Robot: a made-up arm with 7 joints. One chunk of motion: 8 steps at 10 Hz.
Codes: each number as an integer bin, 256 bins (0 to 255) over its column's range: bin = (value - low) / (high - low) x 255, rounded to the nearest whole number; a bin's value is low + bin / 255 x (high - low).
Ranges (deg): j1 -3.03..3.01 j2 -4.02..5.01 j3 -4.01..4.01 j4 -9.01..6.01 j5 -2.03..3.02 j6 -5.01..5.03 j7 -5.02..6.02
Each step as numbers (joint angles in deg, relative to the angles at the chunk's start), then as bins.
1 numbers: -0.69 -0.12 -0.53 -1.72 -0.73 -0.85 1.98
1 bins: 99 110 111 124 66 106 162
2 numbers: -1.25 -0.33 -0.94 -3.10 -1.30 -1.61 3.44
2 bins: 75 104 98 100 37 86 195
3 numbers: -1.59 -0.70 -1.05 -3.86 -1.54 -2.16 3.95
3 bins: 61 94 94 87 25 72 207
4 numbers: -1.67 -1.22 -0.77 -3.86 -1.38 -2.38 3.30
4 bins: 57 79 103 87 33 67 192
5 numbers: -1.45 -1.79 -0.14 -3.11 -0.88 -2.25 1.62
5 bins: 67 63 123 100 58 70 153
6 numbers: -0.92 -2.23 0.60 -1.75 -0.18 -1.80 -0.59
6 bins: 89 51 147 123 93 82 102
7 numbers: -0.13 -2.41 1.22 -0.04 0.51 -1.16 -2.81
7 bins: 122 45 166 152 128 98 51
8 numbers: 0.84 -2.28 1.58 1.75 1.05 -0.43 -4.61
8 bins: 163 49 178 183 156 116 9
